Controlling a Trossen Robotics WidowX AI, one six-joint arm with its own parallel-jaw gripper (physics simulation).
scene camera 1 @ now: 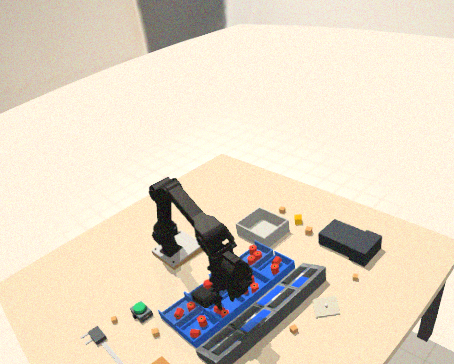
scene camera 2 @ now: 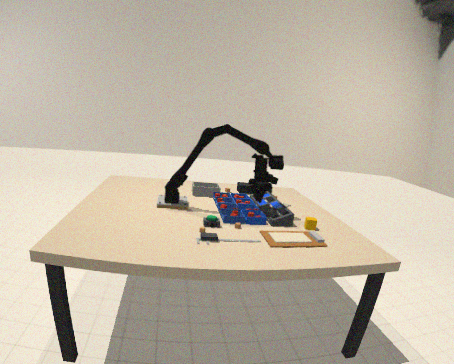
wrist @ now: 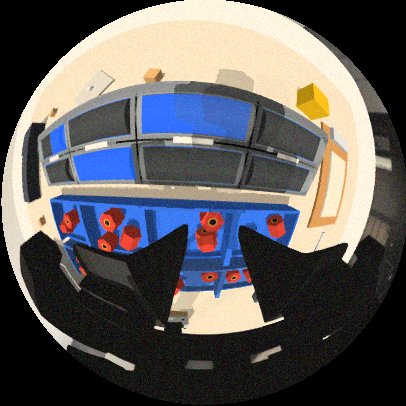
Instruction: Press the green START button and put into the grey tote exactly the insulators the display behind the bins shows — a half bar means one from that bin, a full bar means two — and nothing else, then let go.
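Frame: origin at the arm's base, x ahead, y left, z up, level; metres.
Seen in the pictures: gripper, fingertip midpoint: (scene camera 1: 226, 305) (scene camera 2: 258, 202) (wrist: 213, 229); arm's base, origin of the base link: (scene camera 1: 170, 249) (scene camera 2: 171, 201) (wrist: 172, 324).
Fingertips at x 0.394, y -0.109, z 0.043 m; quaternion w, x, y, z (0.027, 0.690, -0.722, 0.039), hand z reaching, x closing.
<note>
Pixels of each thing's top centre, then the offset from my fingertips to it. "spot": a spot on its surface instead.
- display, surface spot: (wrist: 160, 87) (scene camera 1: 268, 315) spot: 0.124 m ahead, 0.043 m left, 0.006 m down
- green START button, middle of its top: (scene camera 1: 138, 306) (scene camera 2: 212, 215) 0.246 m back, 0.155 m right, 0.025 m down
- grey tote, middle of its top: (scene camera 1: 261, 221) (wrist: 65, 278) (scene camera 2: 206, 184) 0.181 m back, 0.384 m left, 0.011 m down
- black box, middle of its top: (scene camera 1: 349, 234) (scene camera 2: 254, 184) 0.137 m ahead, 0.472 m left, 0.009 m down
- yellow cube, middle of its top: (wrist: 321, 98) (scene camera 2: 311, 218) 0.192 m ahead, 0.191 m right, 0.020 m down
- orange-framed board, surface spot: (wrist: 318, 215) spot: 0.035 m back, 0.256 m right, 0.058 m down
- plug with a cable, surface spot: (scene camera 1: 97, 335) (scene camera 2: 211, 235) spot: 0.275 m back, 0.316 m right, 0.046 m down
My gripper (scene camera 1: 227, 302) (wrist: 213, 229) is open and empty above the blue bins (scene camera 1: 175, 330) (scene camera 2: 245, 220) (wrist: 175, 200). In the wrist view two touching red insulators (wrist: 212, 221) show between its fingers, in a bin of the row beside the display (scene camera 1: 272, 320) (wrist: 160, 87). The display has four columns in two rows. In the wrist view its far row is part blue at far left and full blue in the third column; its near row is blue in the second column. The green START button (scene camera 1: 139, 307) (scene camera 2: 212, 218) stands beside the bins. The grey tote (scene camera 1: 250, 234) (scene camera 2: 206, 190) looks empty.
A black box (scene camera 1: 350, 241) lies beyond the display's end. A yellow cube (scene camera 2: 310, 223) (wrist: 312, 101) and an orange-framed board (scene camera 2: 267, 239) (wrist: 318, 215) lie near its other end. A plug with a cable (scene camera 1: 97, 335) (scene camera 2: 209, 236) lies near the button. Several small orange cubes are scattered around.
</note>
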